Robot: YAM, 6 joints.
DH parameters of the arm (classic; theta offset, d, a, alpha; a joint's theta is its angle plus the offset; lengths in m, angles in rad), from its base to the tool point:
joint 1: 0 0.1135 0.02 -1.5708
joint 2: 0 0 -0.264 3.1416
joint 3: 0.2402 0 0.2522 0
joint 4: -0.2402 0 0.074 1.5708
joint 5: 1.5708 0 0 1.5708
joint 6: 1.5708 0.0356 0 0
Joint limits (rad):
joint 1: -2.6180..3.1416
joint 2: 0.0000..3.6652
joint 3: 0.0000..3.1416
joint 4: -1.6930..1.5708
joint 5: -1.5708..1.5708
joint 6: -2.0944..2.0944
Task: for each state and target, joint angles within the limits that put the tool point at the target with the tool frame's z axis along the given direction. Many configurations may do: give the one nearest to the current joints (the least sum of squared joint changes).
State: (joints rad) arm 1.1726 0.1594 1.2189 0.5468 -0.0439 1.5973
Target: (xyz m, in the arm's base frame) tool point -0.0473 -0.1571 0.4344 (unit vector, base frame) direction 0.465 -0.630 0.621
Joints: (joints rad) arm 1.1279 0.0771 0.8566 1.3286 0.7622 1.5973
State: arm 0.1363 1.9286 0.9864 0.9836 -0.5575 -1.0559
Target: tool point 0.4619 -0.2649 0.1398 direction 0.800 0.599 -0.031
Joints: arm -0.5836 2.4804 1.7082 0.6806 -1.2250 -1.0559
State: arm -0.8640 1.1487 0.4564 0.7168 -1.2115 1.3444
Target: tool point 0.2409 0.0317 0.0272 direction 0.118 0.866 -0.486
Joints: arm 0.0037 2.0063 0.5493 0.1305 -1.0462 1.3444
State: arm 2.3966 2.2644 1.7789 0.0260 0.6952 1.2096
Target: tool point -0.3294 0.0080 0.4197 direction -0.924 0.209 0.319
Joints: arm 3.1397 1.3978 1.1998 0.5303 0.2089 1.2096
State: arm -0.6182 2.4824 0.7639 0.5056 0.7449 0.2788
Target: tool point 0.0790 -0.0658 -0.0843 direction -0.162 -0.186 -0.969
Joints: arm -0.6094 2.7123 0.2412 0.8731 0.2478 0.2788
